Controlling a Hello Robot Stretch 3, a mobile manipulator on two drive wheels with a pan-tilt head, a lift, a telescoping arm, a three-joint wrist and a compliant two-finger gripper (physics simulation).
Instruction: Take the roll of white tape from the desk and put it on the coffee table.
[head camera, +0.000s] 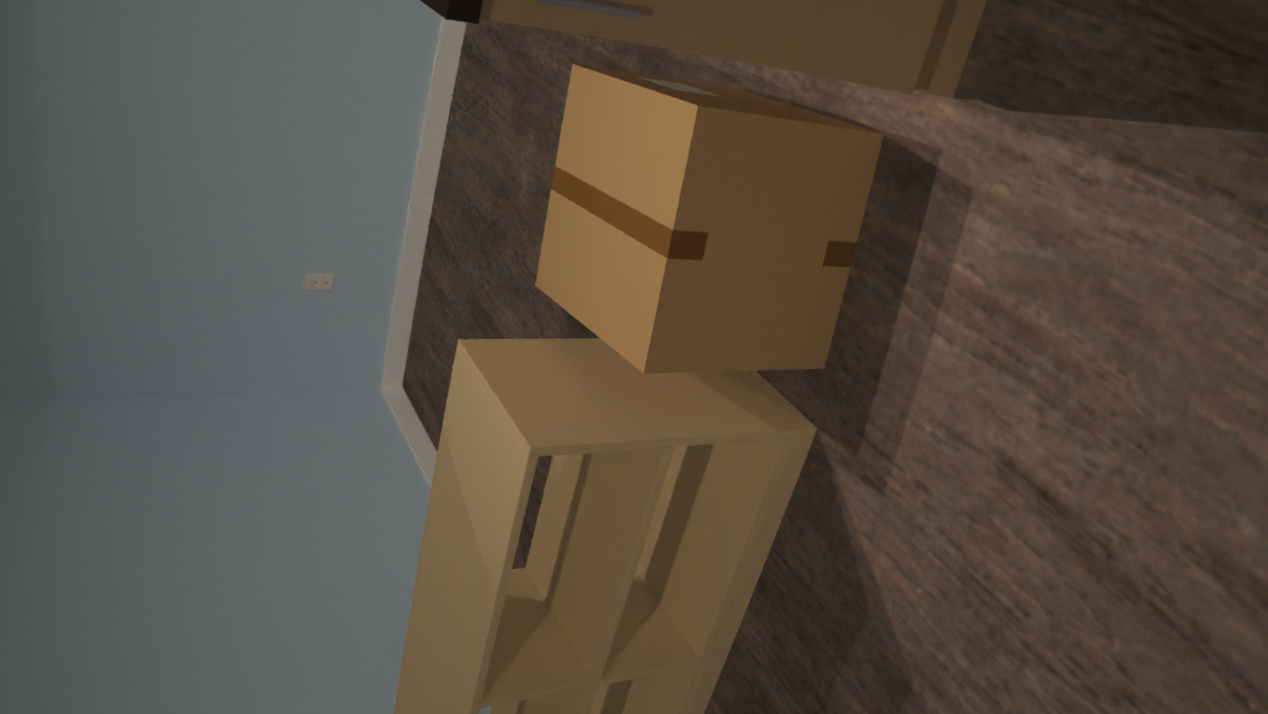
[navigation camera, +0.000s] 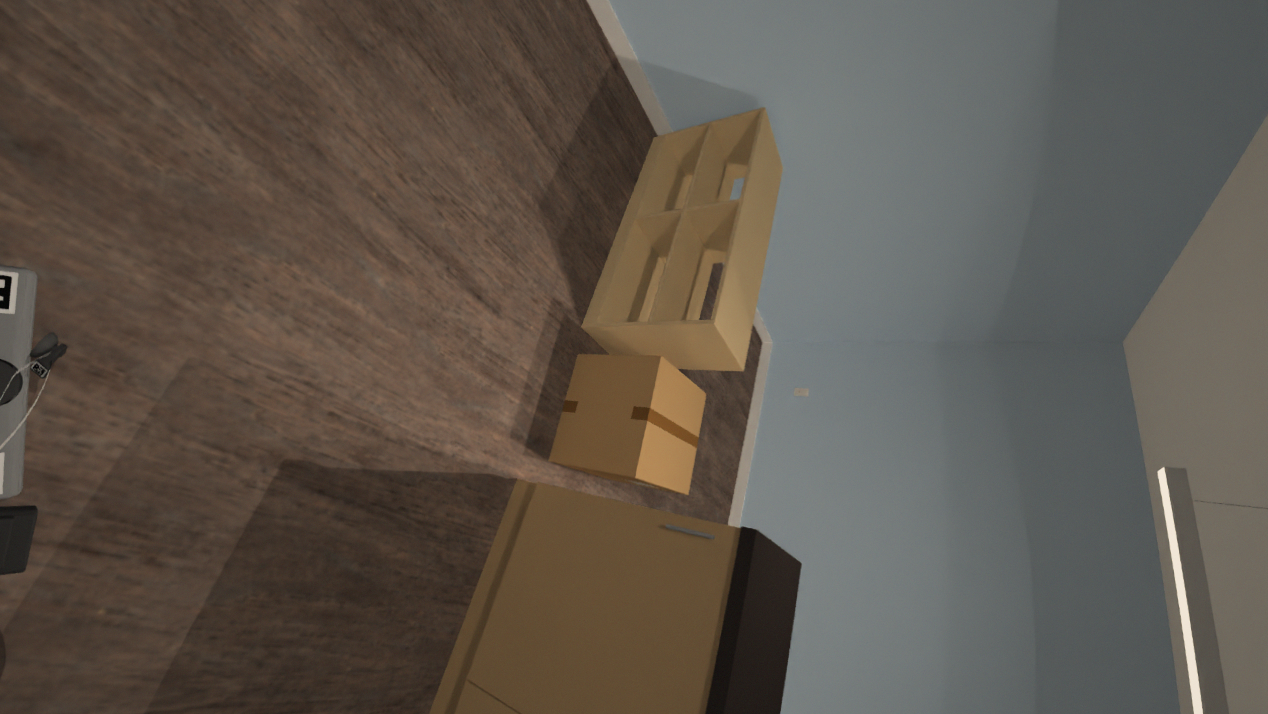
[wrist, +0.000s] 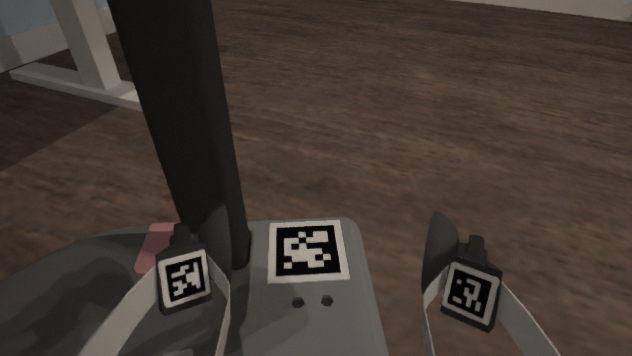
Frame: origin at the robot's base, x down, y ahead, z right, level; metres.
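Where they show: gripper, fingertip midpoint: (wrist: 326, 235).
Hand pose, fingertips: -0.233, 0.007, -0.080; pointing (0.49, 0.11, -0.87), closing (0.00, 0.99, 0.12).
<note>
Each offset is from my fingertips to the top centre of the thing, as dx, dy, dz. "spot": to the spot under its first point.
My gripper (wrist: 326, 235) is open and empty in the wrist view, with its two fingertips wide apart over the robot's own grey base (wrist: 310, 325). A white furniture leg {spot: +0.097, -0.468, -0.679} (wrist: 89, 45) with a long foot stands on the floor at the upper left of the wrist view; I cannot tell whether it belongs to the desk. The roll of white tape, a desk top and the coffee table do not show in these views.
A cardboard box {-0.174, +1.639, +0.247} (head camera: 754, 212) (navigation camera: 612, 416) stands between a low open shelf unit (head camera: 612, 390) (navigation camera: 754, 239) and a tan cabinet (head camera: 780, 35) (navigation camera: 603, 594) with a dark top. The robot's black mast (wrist: 185, 110) rises left of centre in the wrist view.
</note>
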